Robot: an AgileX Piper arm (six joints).
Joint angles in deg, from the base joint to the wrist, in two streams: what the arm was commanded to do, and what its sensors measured. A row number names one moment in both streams.
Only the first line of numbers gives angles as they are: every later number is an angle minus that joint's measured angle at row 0.
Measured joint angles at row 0: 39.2, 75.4, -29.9, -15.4, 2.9, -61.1
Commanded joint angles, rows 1 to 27: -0.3, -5.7, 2.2, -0.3, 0.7, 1.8; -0.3, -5.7, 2.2, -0.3, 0.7, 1.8; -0.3, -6.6, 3.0, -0.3, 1.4, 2.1; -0.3, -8.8, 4.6, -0.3, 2.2, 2.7; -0.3, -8.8, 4.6, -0.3, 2.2, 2.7; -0.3, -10.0, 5.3, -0.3, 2.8, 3.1; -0.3, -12.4, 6.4, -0.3, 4.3, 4.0; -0.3, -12.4, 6.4, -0.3, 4.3, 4.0; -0.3, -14.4, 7.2, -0.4, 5.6, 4.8; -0.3, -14.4, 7.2, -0.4, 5.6, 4.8; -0.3, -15.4, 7.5, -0.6, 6.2, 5.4; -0.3, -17.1, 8.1, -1.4, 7.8, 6.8; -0.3, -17.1, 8.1, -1.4, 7.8, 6.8; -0.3, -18.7, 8.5, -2.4, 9.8, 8.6; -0.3, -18.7, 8.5, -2.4, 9.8, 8.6; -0.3, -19.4, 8.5, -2.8, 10.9, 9.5; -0.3, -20.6, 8.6, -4.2, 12.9, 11.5; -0.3, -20.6, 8.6, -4.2, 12.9, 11.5; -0.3, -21.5, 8.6, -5.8, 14.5, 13.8; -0.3, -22.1, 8.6, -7.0, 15.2, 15.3; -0.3, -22.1, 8.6, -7.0, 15.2, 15.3; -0.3, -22.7, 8.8, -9.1, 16.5, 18.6; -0.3, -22.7, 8.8, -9.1, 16.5, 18.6; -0.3, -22.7, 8.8, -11.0, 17.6, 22.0; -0.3, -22.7, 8.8, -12.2, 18.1, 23.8; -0.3, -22.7, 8.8, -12.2, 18.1, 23.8; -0.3, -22.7, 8.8, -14.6, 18.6, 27.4
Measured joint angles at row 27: 0.0, -21.8, 8.9, -9.6, 20.0, 22.2
